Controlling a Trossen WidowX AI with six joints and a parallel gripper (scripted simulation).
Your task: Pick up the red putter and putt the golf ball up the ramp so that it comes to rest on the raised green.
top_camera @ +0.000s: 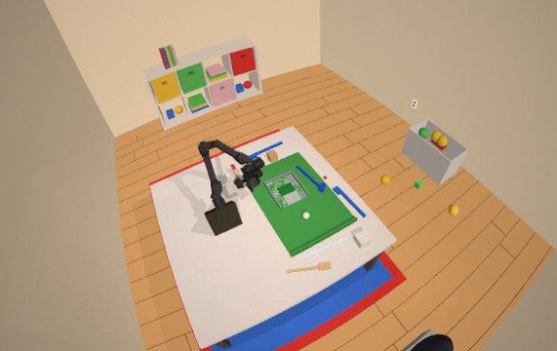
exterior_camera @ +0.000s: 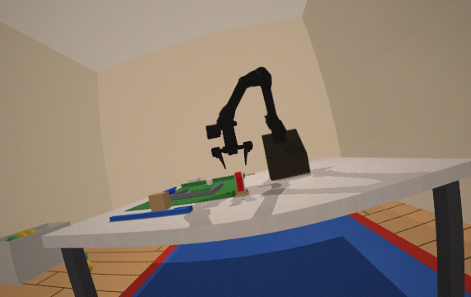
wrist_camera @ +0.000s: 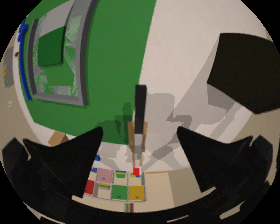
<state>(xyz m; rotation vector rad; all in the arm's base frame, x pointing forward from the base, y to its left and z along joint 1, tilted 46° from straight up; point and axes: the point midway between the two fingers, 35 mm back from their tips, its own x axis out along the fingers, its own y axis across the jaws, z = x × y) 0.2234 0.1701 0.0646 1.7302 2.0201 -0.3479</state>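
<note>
My gripper tip is now 110 mm to the right of the red putter, 40 mm above it and 20 mm past it. The rest, counted from my gripper tip: wooden block (270 mm ahead, 230 mm to the left, 70 mm below); white golf ball (350 mm to the right, 240 mm ahead, 70 mm below); green mat (250 mm ahead, 180 mm to the right, 100 mm below).
</note>
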